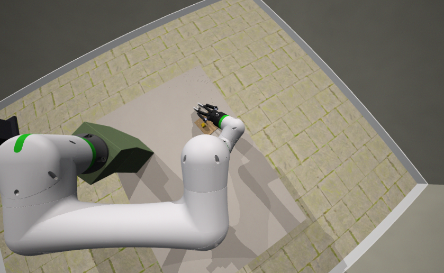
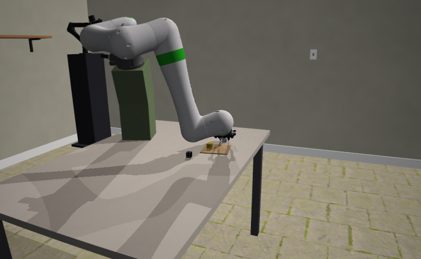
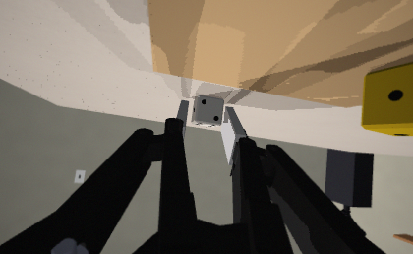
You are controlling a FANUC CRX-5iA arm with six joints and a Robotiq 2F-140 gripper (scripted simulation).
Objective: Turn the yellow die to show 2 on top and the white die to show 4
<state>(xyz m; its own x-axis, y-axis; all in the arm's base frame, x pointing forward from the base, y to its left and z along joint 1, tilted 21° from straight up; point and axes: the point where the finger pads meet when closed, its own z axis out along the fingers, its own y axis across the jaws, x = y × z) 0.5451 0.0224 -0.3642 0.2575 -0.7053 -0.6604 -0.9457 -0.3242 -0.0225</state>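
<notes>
Now: the white die 20 mm below my hand and 10 mm to the left of it. Also, from my hand: tan mat: 120 mm to the right, 30 mm below; then black die: 280 mm to the right, 80 mm behind, 20 mm below; then yellow die: 120 mm to the right, 40 mm behind, 10 mm below.
</notes>
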